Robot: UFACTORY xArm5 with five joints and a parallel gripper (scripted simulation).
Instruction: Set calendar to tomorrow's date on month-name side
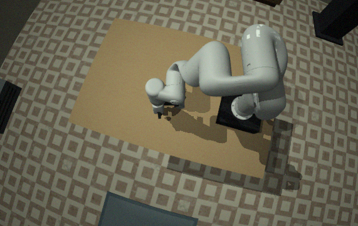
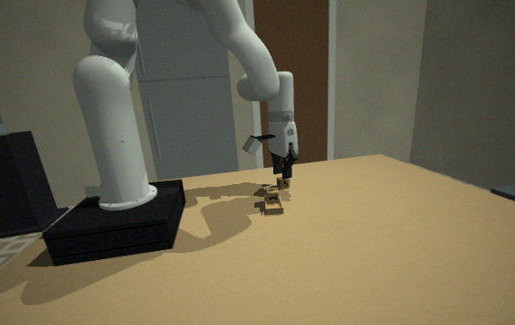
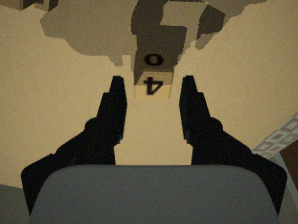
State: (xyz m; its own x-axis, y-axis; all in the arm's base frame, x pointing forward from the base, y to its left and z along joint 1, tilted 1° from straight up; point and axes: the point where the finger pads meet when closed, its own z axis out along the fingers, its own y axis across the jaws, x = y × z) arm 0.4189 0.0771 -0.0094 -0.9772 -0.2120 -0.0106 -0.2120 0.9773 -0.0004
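My gripper is now 40 mm above the wooden date cube. The rest, counted from my hand: wooden calendar tray (70 mm behind, 120 mm to the right, 50 mm below).
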